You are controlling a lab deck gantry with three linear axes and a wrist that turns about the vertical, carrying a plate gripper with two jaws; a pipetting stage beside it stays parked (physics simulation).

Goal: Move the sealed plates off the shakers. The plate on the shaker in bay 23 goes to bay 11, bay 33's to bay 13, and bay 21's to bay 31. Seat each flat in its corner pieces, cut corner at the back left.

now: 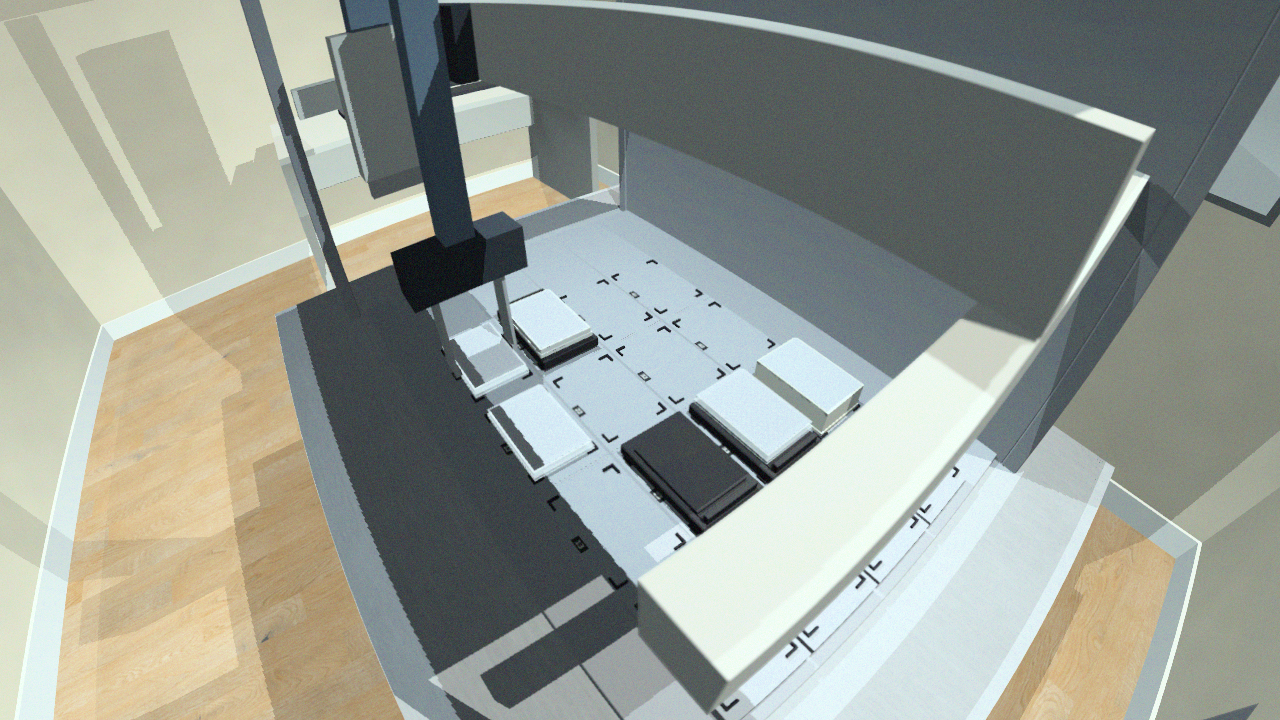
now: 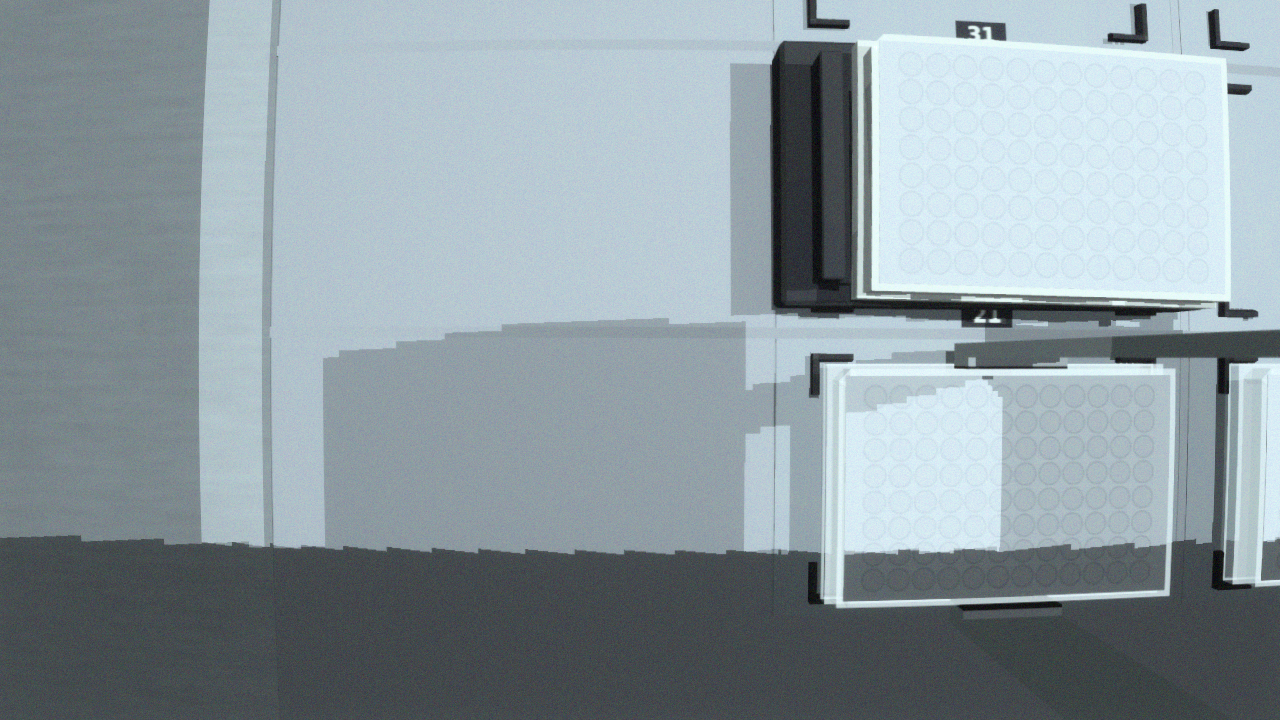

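Pixels of known places: gripper, fingertip midpoint: point(image 1: 482, 356) point(image 2: 1001, 483); robot's base, origin of the base link: point(image 1: 443, 351) point(image 2: 816, 593).
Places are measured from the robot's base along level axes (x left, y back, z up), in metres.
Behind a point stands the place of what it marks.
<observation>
My gripper point(image 1: 481, 344) @[x 0.043, y -0.064, z 0.012 m] point(image 2: 1011, 486) @[x 0.043, y -0.064, z 0.012 m] is over bay 11, its two jaws against the front and back sides of a sealed plate point(image 1: 494, 351) @[x 0.059, y -0.072, z 0.019 m] point(image 2: 1011, 501) @[x 0.038, y -0.064, z 0.019 m]. The plate sits low among the corner pieces; full seating and the cut corner cannot be told. The shaker point(image 1: 572, 351) @[x 0.152, y -0.138, z 0.015 m] point(image 2: 794, 179) @[x 0.148, y 0.014, z 0.019 m] in bay 21 bears a sealed plate point(image 1: 550, 319) @[x 0.152, y -0.080, z 0.037 m] point(image 2: 1047, 170) @[x 0.148, y -0.065, z 0.037 m]. The shaker point(image 1: 687, 458) @[x 0.152, y -0.385, z 0.024 m] in bay 23 is bare. The shaker in bay 33 bears a sealed plate point(image 1: 753, 413) @[x 0.253, y -0.390, z 0.037 m]. Bay 13 holds no plate. Bay 31 lies behind the bay 21 shaker.
Another plate point(image 1: 541, 428) @[x 0.044, y -0.236, z 0.014 m] point(image 2: 1245, 474) @[x 0.043, y -0.166, z 0.008 m] sits in bay 12, just right of the gripped one. A tall white block point(image 1: 810, 380) @[x 0.351, y -0.401, z 0.042 m] stands behind the bay 33 shaker. A broad pale beam point(image 1: 832, 501) @[x -0.036, y -0.621, z 0.400 m] crosses the right front and hides part of the deck.
</observation>
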